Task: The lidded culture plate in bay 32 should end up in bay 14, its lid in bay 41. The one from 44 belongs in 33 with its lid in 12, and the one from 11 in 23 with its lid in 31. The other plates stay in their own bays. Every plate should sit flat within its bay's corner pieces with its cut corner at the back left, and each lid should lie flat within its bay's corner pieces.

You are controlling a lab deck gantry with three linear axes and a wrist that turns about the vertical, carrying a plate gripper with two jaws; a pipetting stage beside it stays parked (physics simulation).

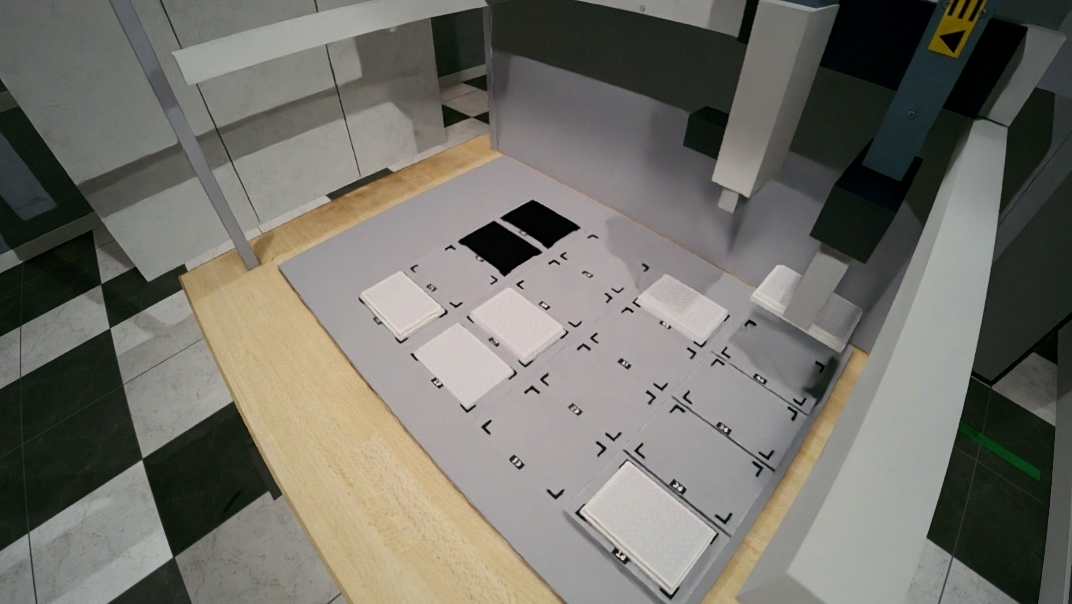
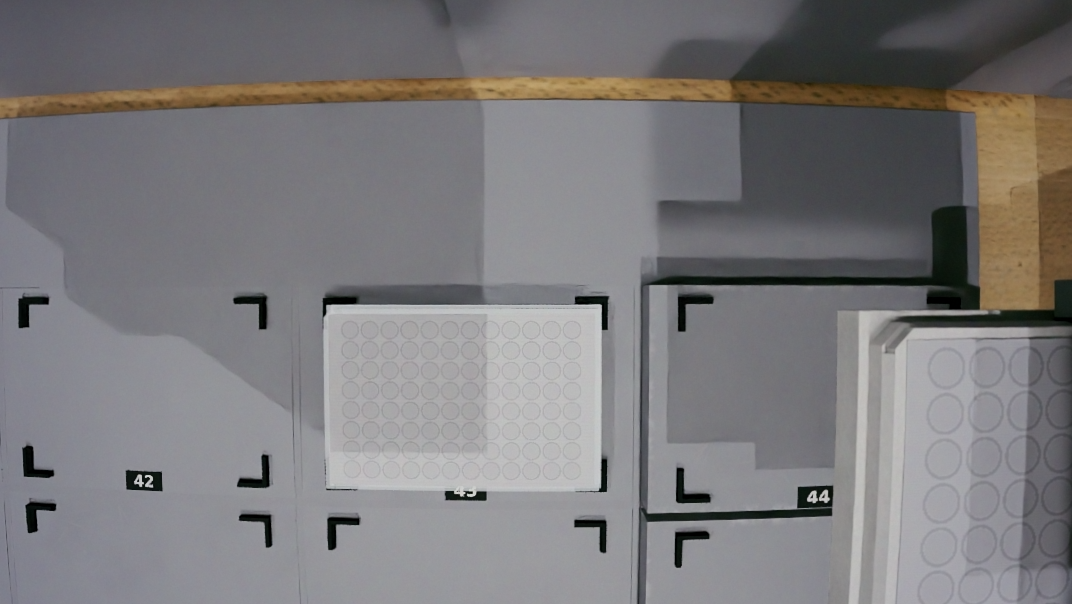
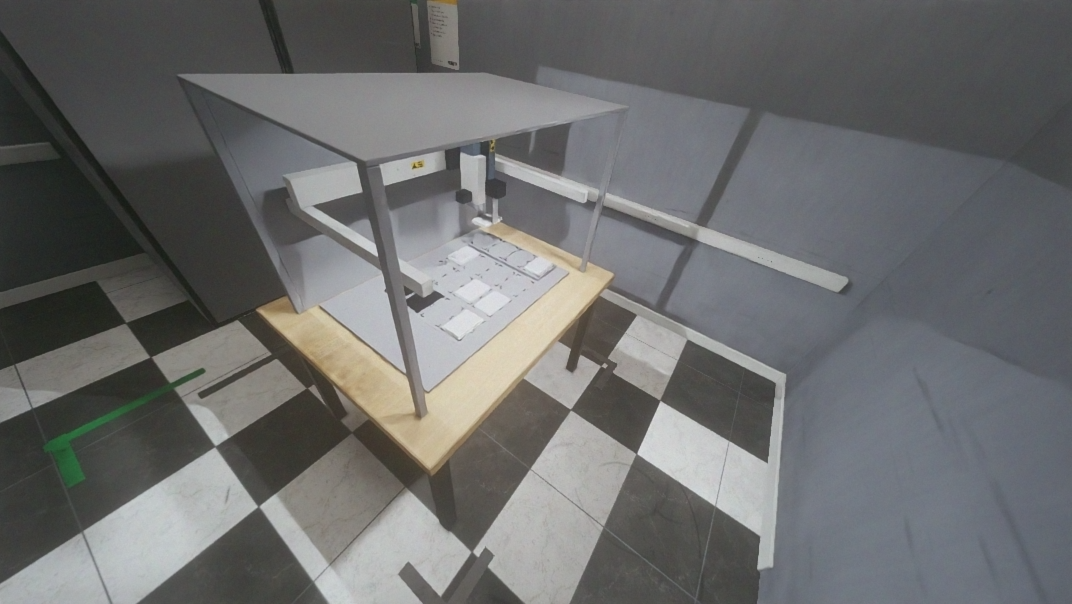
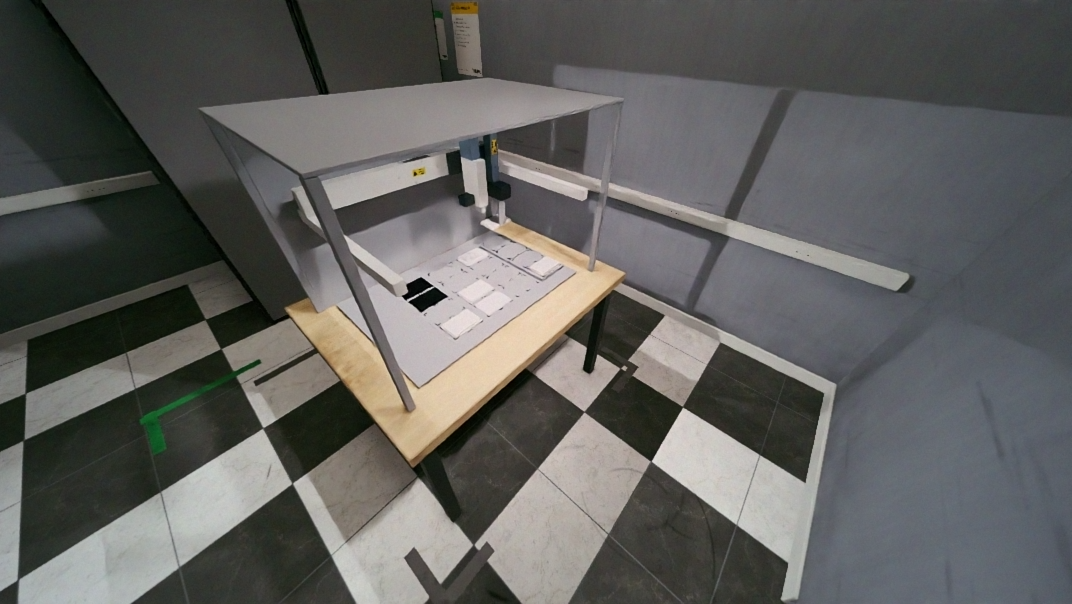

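Pixels of known places: gripper, between the fingertips: (image 1: pixel 808 303) (image 3: pixel 487 219) (image 4: pixel 495 221); robot's base, origin of its link: (image 1: pixel 360 299) (image 3: pixel 459 340) (image 4: pixel 455 339).
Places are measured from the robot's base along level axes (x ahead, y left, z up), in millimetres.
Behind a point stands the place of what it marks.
Observation:
My gripper (image 1: pixel 813 300) @(x 556, y 364, z 137 mm) is shut on the white welled plate (image 1: pixel 841 321) @(x 602, y 358, z 143 mm) (image 2: pixel 982 465) @(x 515, y 376, z 143 mm) (image 3: pixel 486 222) @(x 521, y 338, z 142 mm) (image 4: pixel 492 223) @(x 520, y 348, z 143 mm) and holds it level, high over the right back of the deck. Its cut corner is at the back left, and its wells show without a lid. Bay 44 (image 2: pixel 750 375) @(x 522, y 375, z 14 mm) below is empty. A plate (image 1: pixel 648 525) @(x 558, y 38, z 29 mm) (image 3: pixel 538 266) @(x 542, y 36, z 29 mm) lies in bay 14; whether it is lidded is unclear. A plate (image 1: pixel 401 301) @(x 69, y 43, z 14 mm) (image 3: pixel 461 324) @(x 53, y 40, z 14 mm) lies in bay 11. A flat, smooth lid (image 1: pixel 463 365) @(x 235, y 40, z 8 mm) (image 4: pixel 492 303) @(x 220, y 39, z 8 mm) lies in bay 12. Bays 23, 32 and 33 (image 1: pixel 603 352) @(x 357, y 205, z 1 mm) hold no plate.
Plates stand in bay 22 (image 1: pixel 517 322) @(x 234, y 147, z 14 mm) and bay 43 (image 1: pixel 681 307) @(x 395, y 355, z 14 mm) (image 2: pixel 463 397) @(x 393, y 366, z 14 mm). Black sheets cover bay 31 (image 1: pixel 498 249) @(x 75, y 246, z 8 mm) and bay 41 (image 1: pixel 540 222) @(x 70, y 359, z 8 mm). The white pipetting stage (image 1: pixel 772 112) hangs left of the gripper. Frame posts (image 1: pixel 183 135) @(x -247, y -116, z 271 mm) and the back panel (image 1: pixel 600 135) @(x 75, y 519, z 141 mm) bound the deck.

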